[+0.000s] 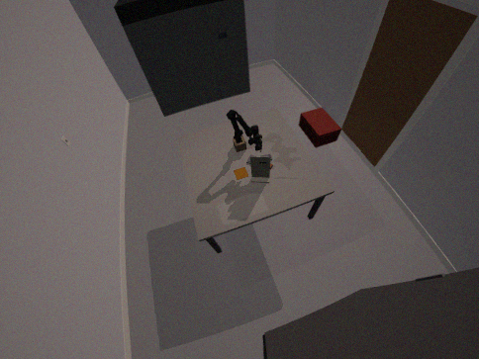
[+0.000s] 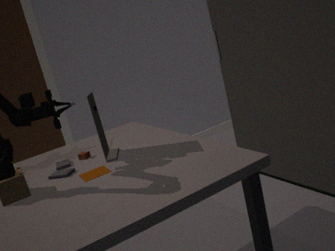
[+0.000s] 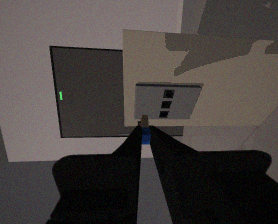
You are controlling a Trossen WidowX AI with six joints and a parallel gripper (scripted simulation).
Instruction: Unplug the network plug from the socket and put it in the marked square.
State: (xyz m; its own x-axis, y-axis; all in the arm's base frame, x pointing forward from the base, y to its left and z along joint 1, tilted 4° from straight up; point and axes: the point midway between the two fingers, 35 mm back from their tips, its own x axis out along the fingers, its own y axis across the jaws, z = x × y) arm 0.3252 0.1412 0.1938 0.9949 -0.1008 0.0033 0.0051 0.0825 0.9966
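The orange marked square lies 30 cm below my gripper tip, 20 cm to the right of it and 2 cm behind it. Round my gripper tip: network plug: right at my gripper tip; grey upright panel: 15 cm below, 10 cm ahead, 3 cm to the right.
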